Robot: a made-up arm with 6 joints. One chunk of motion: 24 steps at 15 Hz.
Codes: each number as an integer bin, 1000 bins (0 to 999) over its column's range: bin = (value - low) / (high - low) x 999, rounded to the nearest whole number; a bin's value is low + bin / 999 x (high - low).
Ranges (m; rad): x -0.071..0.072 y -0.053..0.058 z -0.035..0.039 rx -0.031..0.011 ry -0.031..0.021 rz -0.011..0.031
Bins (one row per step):
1: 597 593 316 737 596 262
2: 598 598 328 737 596 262
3: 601 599 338 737 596 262
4: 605 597 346 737 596 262
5: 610 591 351 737 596 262
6: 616 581 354 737 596 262
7: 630 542 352 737 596 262
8: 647 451 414 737 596 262
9: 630 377 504 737 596 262
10: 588 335 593 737 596 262
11: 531 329 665 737 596 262
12: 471 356 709 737 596 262
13: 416 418 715 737 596 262
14: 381 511 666 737 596 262
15: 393 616 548 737 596 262
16: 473 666 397 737 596 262
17: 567 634 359 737 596 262
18: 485 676 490 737 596 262
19: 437 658 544 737 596 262
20: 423 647 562 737 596 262
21: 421 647 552 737 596 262
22: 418 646 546 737 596 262
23: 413 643 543 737 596 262
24: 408 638 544 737 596 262
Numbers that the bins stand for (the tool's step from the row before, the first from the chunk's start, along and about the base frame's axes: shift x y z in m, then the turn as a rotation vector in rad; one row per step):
1: 0.01446 0.01289 -0.01159 -0.00002 0.00002 0.00002
2: 0.01460 0.01344 -0.01070 -0.00002 0.00002 0.00002
3: 0.01503 0.01356 -0.00996 -0.00002 0.00002 0.00002
4: 0.01560 0.01333 -0.00937 -0.00002 0.00002 0.00002
5: 0.01632 0.01267 -0.00900 -0.00002 0.00002 0.00002
6: 0.01718 0.01156 -0.00878 -0.00002 0.00002 0.00002
7: 0.01918 0.00722 -0.00893 -0.00002 0.00002 0.00002
8: 0.02161 -0.00289 -0.00433 -0.00002 0.00002 0.00002
9: 0.01918 -0.01111 0.00233 -0.00002 0.00002 0.00002
10: 0.01317 -0.01578 0.00893 -0.00002 0.00002 0.00002
11: 0.00501 -0.01644 0.01426 -0.00002 0.00002 0.00002
12: -0.00358 -0.01344 0.01752 -0.00002 0.00002 0.00002
13: -0.01145 -0.00656 0.01796 -0.00002 0.00002 0.00002
14: -0.01646 0.00378 0.01433 -0.00002 0.00002 0.00002
15: -0.01474 0.01544 0.00559 -0.00002 0.00002 0.00002
16: -0.00329 0.02100 -0.00559 -0.00002 0.00002 0.00002
17: 0.01016 0.01744 -0.00841 -0.00002 0.00002 0.00002
18: -0.00158 0.02211 0.00130 -0.00002 0.00002 0.00002
19: -0.00845 0.02011 0.00530 -0.00002 0.00002 0.00002
20: -0.01045 0.01889 0.00663 -0.00002 0.00002 0.00002
21: -0.01074 0.01889 0.00589 -0.00002 0.00002 0.00002
22: -0.01117 0.01878 0.00544 -0.00002 0.00002 0.00002
23: -0.01188 0.01844 0.00522 -0.00002 0.00002 0.00002
24: -0.01260 0.01789 0.00530 -0.00002 0.00002 0.00002

